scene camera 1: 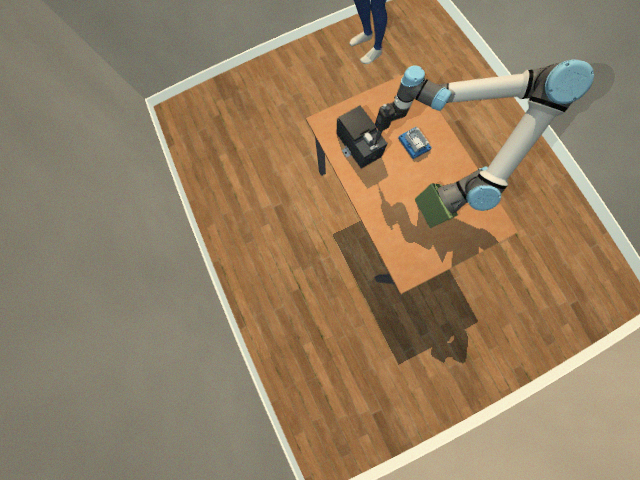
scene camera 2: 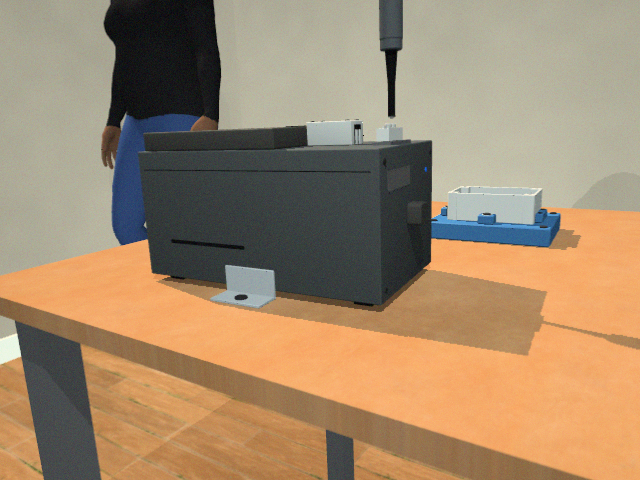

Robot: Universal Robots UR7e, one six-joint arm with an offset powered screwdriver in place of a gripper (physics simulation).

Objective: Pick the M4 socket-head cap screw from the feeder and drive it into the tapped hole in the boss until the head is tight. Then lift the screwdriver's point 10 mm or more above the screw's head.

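The screwdriver (scene camera 1: 375, 143) (scene camera 2: 391, 116) points straight down in scene camera 2, its dark, slim nose a little above the small white stepped block (scene camera 2: 388, 134) on the feeder (scene camera 1: 357, 122) (scene camera 2: 258, 211). A narrow gap shows between them. A tiny pale bit shows at the nose's end; whether it is the M4 screw or the bare bit cannot be told. No screw can be made out on the feeder. The white open-topped housing (scene camera 1: 418, 140) (scene camera 2: 491, 207) sits on the blue fixture (scene camera 1: 407, 146) (scene camera 2: 485, 235). The boss and its tapped hole cannot be made out.
A larger white block (scene camera 1: 368, 137) (scene camera 2: 330, 133) stands on the feeder beside the stepped block. A grey bracket (scene camera 1: 346, 152) (scene camera 2: 250, 281) stands at the feeder's foot. The arm's base is on a green block (scene camera 1: 433, 206). A person (scene camera 1: 371, 31) (scene camera 2: 165, 62) stands beyond the table (scene camera 1: 413, 268) (scene camera 2: 465, 382).
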